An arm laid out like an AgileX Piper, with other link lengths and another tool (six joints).
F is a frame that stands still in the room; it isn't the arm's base.
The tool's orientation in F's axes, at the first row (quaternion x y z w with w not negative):
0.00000, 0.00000, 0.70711, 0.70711
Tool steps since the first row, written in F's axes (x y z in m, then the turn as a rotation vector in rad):
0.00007, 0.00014, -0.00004, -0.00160, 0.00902, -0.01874
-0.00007, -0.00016, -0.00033, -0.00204, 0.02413, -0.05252
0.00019, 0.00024, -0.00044, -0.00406, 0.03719, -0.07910
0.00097, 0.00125, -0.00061, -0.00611, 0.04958, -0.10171
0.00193, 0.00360, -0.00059, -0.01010, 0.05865, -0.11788
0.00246, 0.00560, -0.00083, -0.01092, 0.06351, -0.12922
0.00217, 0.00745, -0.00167, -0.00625, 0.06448, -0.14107
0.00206, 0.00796, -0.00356, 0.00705, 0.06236, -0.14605
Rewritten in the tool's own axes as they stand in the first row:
0.00014, -0.00007, -0.00004, 0.00902, 0.00160, -0.01874
-0.00016, 0.00007, -0.00033, 0.02413, 0.00204, -0.05252
0.00024, -0.00019, -0.00044, 0.03719, 0.00406, -0.07910
0.00125, -0.00097, -0.00061, 0.04958, 0.00611, -0.10171
0.00360, -0.00193, -0.00059, 0.05865, 0.01010, -0.11788
0.00560, -0.00246, -0.00083, 0.06351, 0.01092, -0.12922
0.00745, -0.00217, -0.00167, 0.06448, 0.00625, -0.14107
0.00796, -0.00206, -0.00356, 0.06236, -0.00705, -0.14605

